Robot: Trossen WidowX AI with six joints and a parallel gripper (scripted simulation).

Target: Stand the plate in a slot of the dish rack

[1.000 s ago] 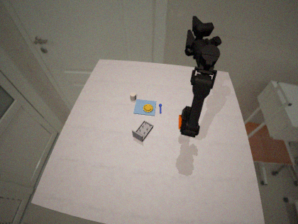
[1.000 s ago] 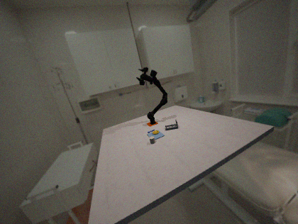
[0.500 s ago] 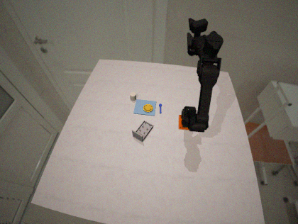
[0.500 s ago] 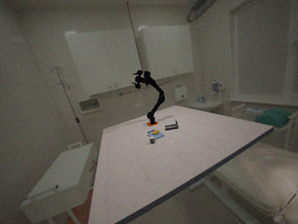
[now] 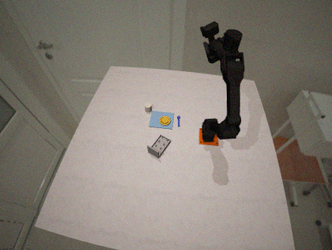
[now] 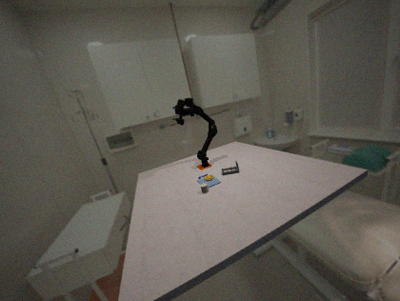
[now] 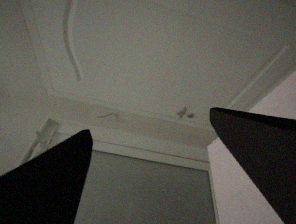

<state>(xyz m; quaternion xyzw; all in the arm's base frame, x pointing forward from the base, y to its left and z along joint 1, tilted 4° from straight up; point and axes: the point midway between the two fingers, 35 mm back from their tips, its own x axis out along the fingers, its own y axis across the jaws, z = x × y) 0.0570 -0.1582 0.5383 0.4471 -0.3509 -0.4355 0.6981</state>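
Right now my gripper tip is 520 mm above the yellow plate, 160 mm short of it and 90 mm to the right of it. Round my gripper tip: blue spoon 530 mm below, 80 mm to the left, 70 mm ahead; blue mat 530 mm below, 180 mm ahead, 70 mm to the left; small white cup 510 mm below, 270 mm ahead, 10 mm to the right.
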